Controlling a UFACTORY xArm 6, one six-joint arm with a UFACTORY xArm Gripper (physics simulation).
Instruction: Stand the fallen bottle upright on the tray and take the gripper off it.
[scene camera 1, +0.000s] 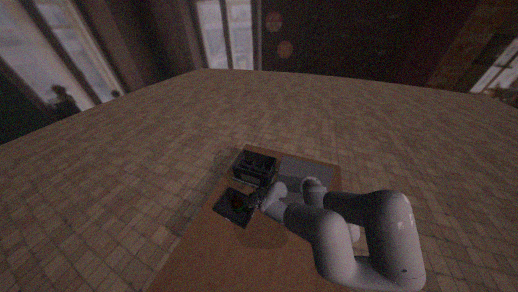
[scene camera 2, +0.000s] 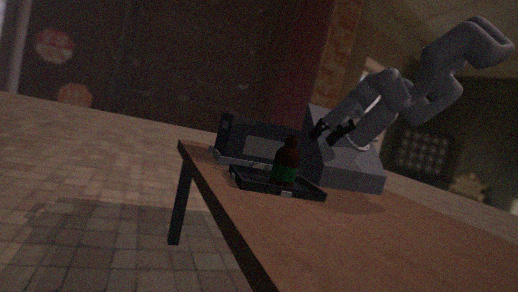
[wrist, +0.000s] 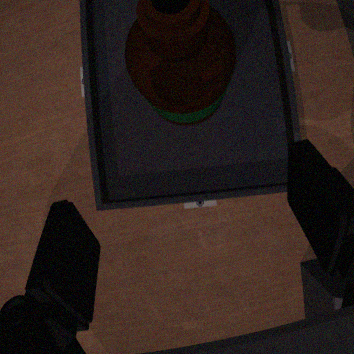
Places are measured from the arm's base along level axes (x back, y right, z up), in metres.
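Where they show: gripper, fingertip midpoint: (scene camera 1: 247, 203) (scene camera 2: 318, 140) (wrist: 183, 198); arm's base at its link origin: (scene camera 2: 356, 139).
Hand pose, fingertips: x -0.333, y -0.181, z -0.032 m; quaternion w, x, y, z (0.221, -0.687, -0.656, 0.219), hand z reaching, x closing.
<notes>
Each offset is from my fingertips to the centre of the thing. Level surfaces: height alone.
A dark brown bottle with a green label {dx -0.084, dy +0.019, dz -0.080 m} (scene camera 1: 238, 202) (scene camera 2: 286, 162) (wrist: 182, 70) stands upright on the dark tray {dx -0.103, dy +0.024, dz -0.150 m} (scene camera 1: 239, 221) (scene camera 2: 310, 191) (wrist: 200, 155). In the wrist view it is seen from above at an angle, and its black cap is cut by the top edge. My gripper (scene camera 2: 331, 131) (wrist: 183, 198) is open and empty. It is above and beside the bottle, apart from it. In the wrist view both black fingers are low in the picture, nearer than the bottle, with the tray's near edge and bare wood between them. In scene camera 1 the fingers are small and dark.
A black compartment box {dx -0.057, dy +0.302, dz -0.075 m} (scene camera 1: 254, 167) (scene camera 2: 225, 137) stands behind the tray on the wooden table {dz -0.163 m} (scene camera 1: 210, 255) (scene camera 2: 390, 235) (wrist: 200, 280). A grey base block (scene camera 1: 309, 169) (scene camera 2: 350, 175) under the arm is beside it. The table's edge (scene camera 2: 225, 225) runs close to the tray.
</notes>
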